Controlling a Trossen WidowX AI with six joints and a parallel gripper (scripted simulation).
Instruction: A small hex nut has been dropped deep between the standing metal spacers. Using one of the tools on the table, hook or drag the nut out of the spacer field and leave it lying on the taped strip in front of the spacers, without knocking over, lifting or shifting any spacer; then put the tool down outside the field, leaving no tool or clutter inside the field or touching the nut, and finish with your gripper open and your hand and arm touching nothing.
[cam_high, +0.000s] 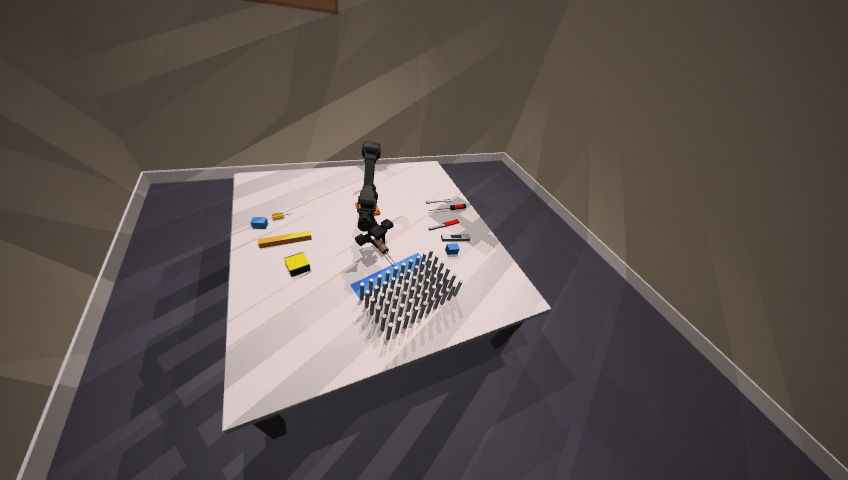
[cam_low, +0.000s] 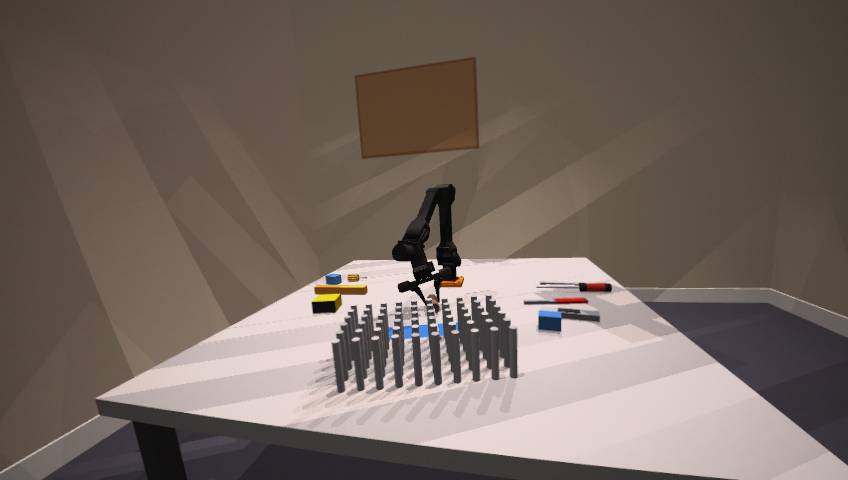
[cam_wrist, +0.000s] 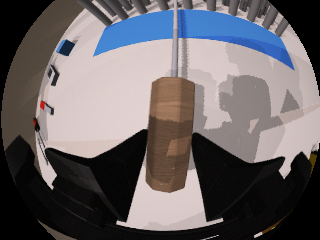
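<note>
Now: gripper tip 10 cm short of the wooden-handled tool and 4 cm to the right of it. From my gripper tip the other things lie so: black block 37 cm to the right, 9 cm ahead; red-handled tool 37 cm to the left, 15 cm behind, 1 cm below; blue taped strip 16 cm ahead, 3 cm to the left, 2 cm below.
</note>
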